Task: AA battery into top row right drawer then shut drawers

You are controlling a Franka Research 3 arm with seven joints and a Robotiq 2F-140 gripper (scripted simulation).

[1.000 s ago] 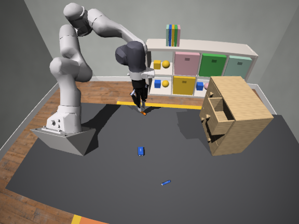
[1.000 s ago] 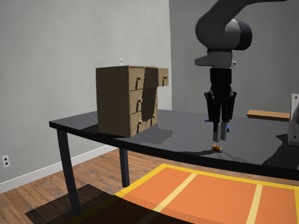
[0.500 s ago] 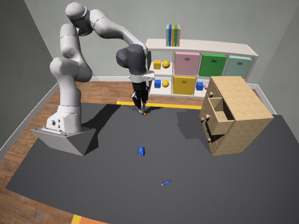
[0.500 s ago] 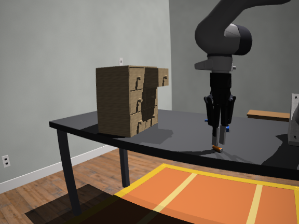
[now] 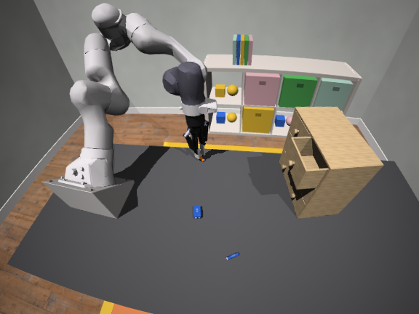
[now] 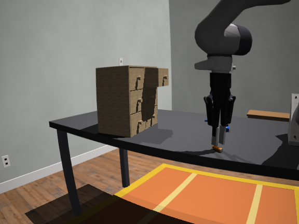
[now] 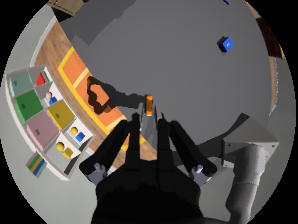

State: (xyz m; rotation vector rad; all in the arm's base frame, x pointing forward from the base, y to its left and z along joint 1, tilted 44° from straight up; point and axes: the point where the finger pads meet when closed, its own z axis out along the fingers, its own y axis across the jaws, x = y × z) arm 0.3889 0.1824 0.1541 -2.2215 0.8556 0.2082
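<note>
Now: hand 5 cm above the orange AA battery. Also, from my hand: blue block-shaped battery 29 cm to the right, 5 cm below, 2 cm ahead; thin blue cylinder 44 cm to the right, 15 cm ahead, 5 cm below.
</note>
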